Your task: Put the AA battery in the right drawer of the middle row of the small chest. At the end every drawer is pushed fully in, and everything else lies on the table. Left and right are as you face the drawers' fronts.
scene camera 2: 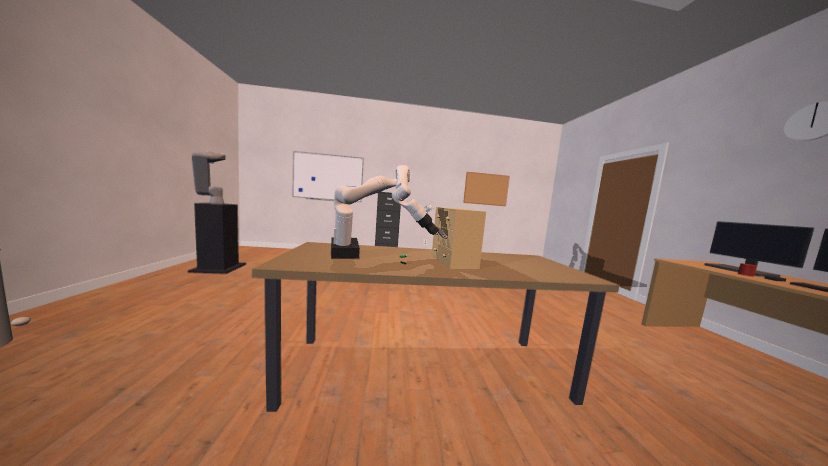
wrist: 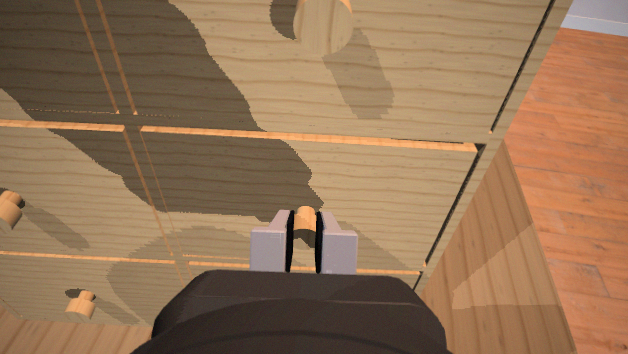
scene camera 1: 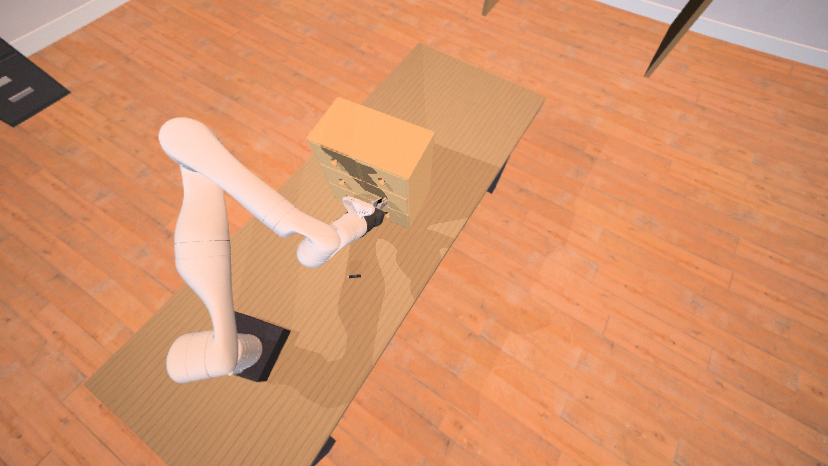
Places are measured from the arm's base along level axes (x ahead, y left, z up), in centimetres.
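Pixels of known places: gripper, fingertip midpoint: (scene camera 2: 444, 237) (wrist: 304, 232) (scene camera 1: 383, 201); arm's base at its link origin: (scene camera 2: 342, 242) (scene camera 1: 244, 351).
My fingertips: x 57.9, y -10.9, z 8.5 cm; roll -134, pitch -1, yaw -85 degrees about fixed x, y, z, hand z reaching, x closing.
For each thing: its top centre in the pictures, then the offset to it from my fingertips. "pt": a spot on its surface instead. Level surfaces: height alone.
- small wooden chest at its top centre: (scene camera 1: 371, 135) (scene camera 2: 458, 209) dx +9.7, dy +8.7, dz +16.4 cm
- middle row at a spot on its surface: (wrist: 380, 200) pt dx +1.7, dy -3.7, dz +1.1 cm
- drawer's round wooden knob at a spot on its surface: (wrist: 306, 217) pt dx +0.4, dy +0.0, dz +0.7 cm
- small dark cylinder at its top centre: (scene camera 1: 353, 276) (scene camera 2: 403, 261) dx -23.0, dy -1.1, dz -15.3 cm
- small green object at its top centre: (scene camera 2: 403, 255) dx -21.4, dy +13.9, dz -14.9 cm
- table at its surface level: dz -16.3 cm
- top right drawer's knob at a spot on its surface: (wrist: 324, 27) pt dx -0.3, dy -0.2, dz +10.5 cm
- middle left knob at a spot on its surface: (wrist: 9, 210) pt dx -1.1, dy +15.0, dz +0.3 cm
- bottom left knob at a spot on its surface: (wrist: 81, 305) pt dx -1.2, dy +15.4, dz -10.0 cm
The small wooden chest (scene camera 1: 370, 136) (scene camera 2: 466, 240) stands on the table, its drawer fronts towards the arm. In the wrist view the right drawer of the middle row (wrist: 380, 200) looks flush with its neighbours. My gripper (scene camera 1: 380, 203) (scene camera 2: 443, 234) (wrist: 304, 232) is shut on that drawer's round wooden knob (wrist: 306, 217), one finger on each side. A small dark cylinder (scene camera 1: 354, 276) (scene camera 2: 403, 262), which looks like the AA battery, lies on the table in front of the chest, away from the gripper. It is too small to identify surely, and does not show in the wrist view.
A small green object (scene camera 2: 402, 255) lies near the dark cylinder on the table (scene camera 1: 463, 115) (scene camera 2: 521, 266). Above the gripper is the top right drawer's knob (wrist: 324, 27); the middle left knob (wrist: 9, 210) and bottom left knob (wrist: 81, 305) protrude too.
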